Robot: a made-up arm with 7 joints.
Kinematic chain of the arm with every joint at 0, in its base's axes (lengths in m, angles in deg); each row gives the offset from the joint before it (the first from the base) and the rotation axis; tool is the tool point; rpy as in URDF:
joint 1: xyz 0 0 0.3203 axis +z
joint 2: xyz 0 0 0 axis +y
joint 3: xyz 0 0 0.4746 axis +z
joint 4: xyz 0.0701 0 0 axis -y
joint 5: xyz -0.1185 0 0.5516 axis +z
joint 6: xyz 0 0 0 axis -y
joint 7: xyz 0.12 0 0 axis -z
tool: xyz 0 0 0 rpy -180 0 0
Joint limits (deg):
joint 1: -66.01..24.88
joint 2: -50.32..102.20
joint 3: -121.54..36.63
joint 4: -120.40..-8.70
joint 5: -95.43..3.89
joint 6: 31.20..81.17
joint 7: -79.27..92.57
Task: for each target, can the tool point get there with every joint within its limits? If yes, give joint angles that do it. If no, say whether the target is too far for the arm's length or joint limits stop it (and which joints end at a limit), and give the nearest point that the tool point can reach.
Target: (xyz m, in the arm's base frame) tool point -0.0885 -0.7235 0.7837
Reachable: yes | joints -14.44 12.61 -87.56 -95.46 -34.14 54.11 -34.18
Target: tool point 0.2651 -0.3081 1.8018
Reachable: no: too far | nearest point 0.2003 -0.2328 1.4397 | short by 0.375 m
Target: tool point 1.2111 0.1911 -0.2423
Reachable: no: too far | nearest point 1.0436 0.1647 -0.1564 | short by 0.190 m
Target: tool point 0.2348 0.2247 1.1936
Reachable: yes | joints -10.50 -30.89 24.65 -75.43 -8.98 35.30 18.15
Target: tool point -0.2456 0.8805 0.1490
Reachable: no: joint limits stop it (at a limit: joint 1, joint 3, joint 4, joint 5) | nearest point 0.1593 0.5015 -0.0922 | short by 0.605 m
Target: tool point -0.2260 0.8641 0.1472
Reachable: no: joint limits stop it (at a limit: joint 1, joint 3, joint 4, joint 5) | nearest point 0.1698 0.5051 -0.0799 | short by 0.581 m
